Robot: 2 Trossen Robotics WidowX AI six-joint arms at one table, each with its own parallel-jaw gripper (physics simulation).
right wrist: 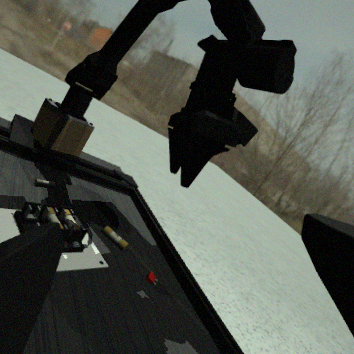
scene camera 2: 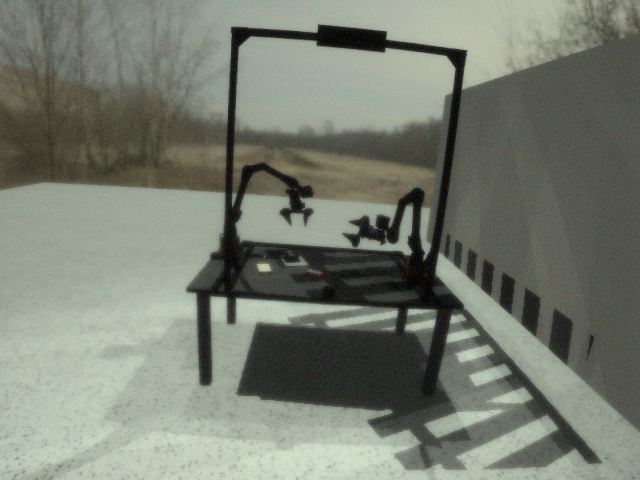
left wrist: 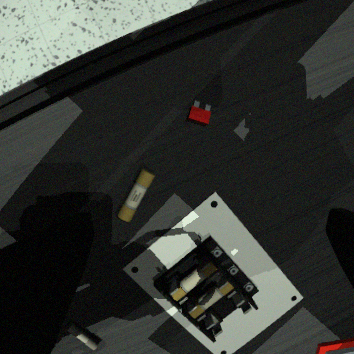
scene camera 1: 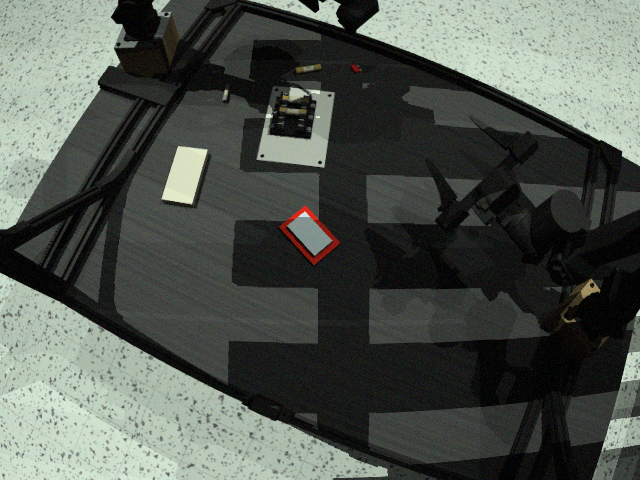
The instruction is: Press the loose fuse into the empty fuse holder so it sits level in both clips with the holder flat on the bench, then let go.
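Frame: origin at the left arm's base, x ahead, y right, z down, level; centimetres.
Seen in the pictures: left gripper, fingertip midpoint: (right wrist: 177, 178) (scene camera 2: 298, 226) (left wrist: 210, 222) (scene camera 1: 334, 22); right gripper, fingertip midpoint: (right wrist: 183, 230) (scene camera 2: 345, 227) (scene camera 1: 448, 137); left arm's base, origin of the base link: (right wrist: 70, 111) (scene camera 1: 142, 29); right arm's base, origin of the base link: (scene camera 2: 415, 265) (scene camera 1: 592, 317).
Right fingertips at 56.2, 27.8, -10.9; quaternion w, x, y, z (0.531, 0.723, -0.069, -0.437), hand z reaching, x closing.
Observation:
Pixels of each thing's top centre, then the offset from my right fingertips to it, as dx, dy, dz.
- loose fuse, middle of its top: (left wrist: 135, 196) (right wrist: 117, 234) (scene camera 1: 308, 66) -22.3, -26.3, +20.4
- small pale fuse, middle of its top: (left wrist: 81, 339) (scene camera 1: 226, 92) (right wrist: 45, 180) -37.9, -18.9, +20.8
- red blade fuse, middle of its top: (left wrist: 200, 111) (right wrist: 153, 276) (scene camera 1: 356, 67) -12.5, -27.9, +20.9
- cream block, middle of its top: (scene camera 1: 184, 174) (scene camera 2: 264, 267) -42.3, +0.0, +20.3
- red-rimmed tray, middle of its top: (scene camera 1: 309, 233) (scene camera 2: 314, 271) -18.7, +9.2, +20.4
The loose fuse (scene camera 1: 308, 68) (left wrist: 136, 195) (right wrist: 116, 237), with brass ends and a pale label, lies on the table behind the black fuse holder (scene camera 1: 291, 130) (left wrist: 233, 270). The holder lies on a white plate (scene camera 1: 294, 153) (left wrist: 277, 296) (right wrist: 82, 262). Two fuses sit side by side in it; the clip pair nearest the front in scene camera 1 is empty. My left gripper (scene camera 2: 297, 224) (left wrist: 210, 222) (right wrist: 177, 178) is open and empty, high above the holder area. My right gripper (scene camera 1: 448, 138) (scene camera 2: 346, 228) (right wrist: 183, 230) is open and empty, raised to the right of the plate.
A small pale fuse (scene camera 1: 225, 94) (left wrist: 85, 337) lies left of the plate. A red blade fuse (scene camera 1: 356, 68) (left wrist: 200, 115) (right wrist: 151, 277) lies right of the loose fuse. A cream block (scene camera 1: 186, 175) (scene camera 2: 264, 267) and a red-rimmed tray (scene camera 1: 325, 252) lie nearer the front.

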